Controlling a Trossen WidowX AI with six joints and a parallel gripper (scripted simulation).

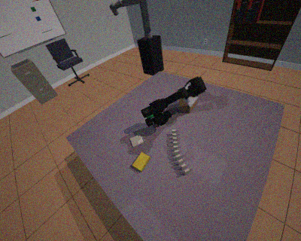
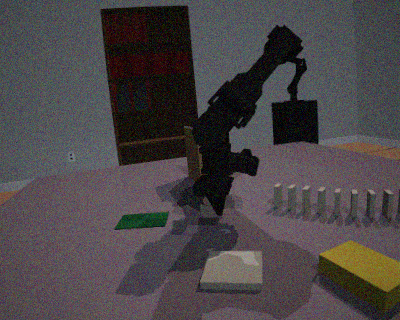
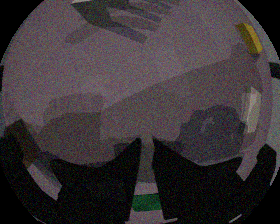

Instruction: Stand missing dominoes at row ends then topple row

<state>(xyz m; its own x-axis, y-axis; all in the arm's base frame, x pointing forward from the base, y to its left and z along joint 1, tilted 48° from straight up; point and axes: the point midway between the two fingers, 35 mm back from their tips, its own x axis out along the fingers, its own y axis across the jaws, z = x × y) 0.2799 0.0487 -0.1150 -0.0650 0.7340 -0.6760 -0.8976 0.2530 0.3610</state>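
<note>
My gripper tip is now 16 cm to the left of the flat green tile and 5 cm past it. Round my gripper tip: flat white tile 20 cm ahead, 5 cm to the right; yellow block 30 cm ahead, 10 cm to the left, 1 cm above; small grey piece 9 cm to the right, 2 cm ahead.
</note>
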